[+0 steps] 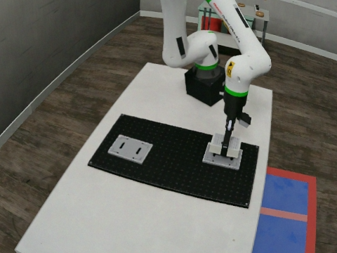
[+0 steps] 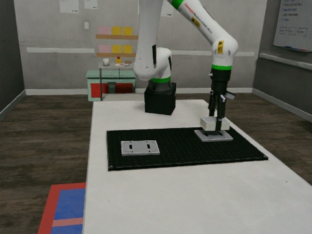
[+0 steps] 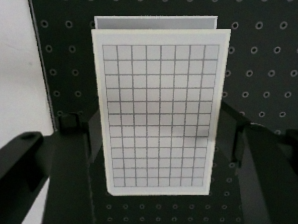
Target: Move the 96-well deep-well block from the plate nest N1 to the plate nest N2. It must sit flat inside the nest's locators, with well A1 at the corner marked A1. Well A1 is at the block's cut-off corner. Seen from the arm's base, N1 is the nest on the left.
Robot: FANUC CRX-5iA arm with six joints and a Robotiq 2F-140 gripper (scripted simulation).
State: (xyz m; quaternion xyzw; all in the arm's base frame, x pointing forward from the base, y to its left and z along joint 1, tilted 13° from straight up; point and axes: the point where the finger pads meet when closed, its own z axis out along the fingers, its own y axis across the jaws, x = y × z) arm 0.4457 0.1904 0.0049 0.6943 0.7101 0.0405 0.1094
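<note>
The grey plate nest is 7 cm below my hand. Also, from my hand: white 96-well deep-well block (1 cm below).
</note>
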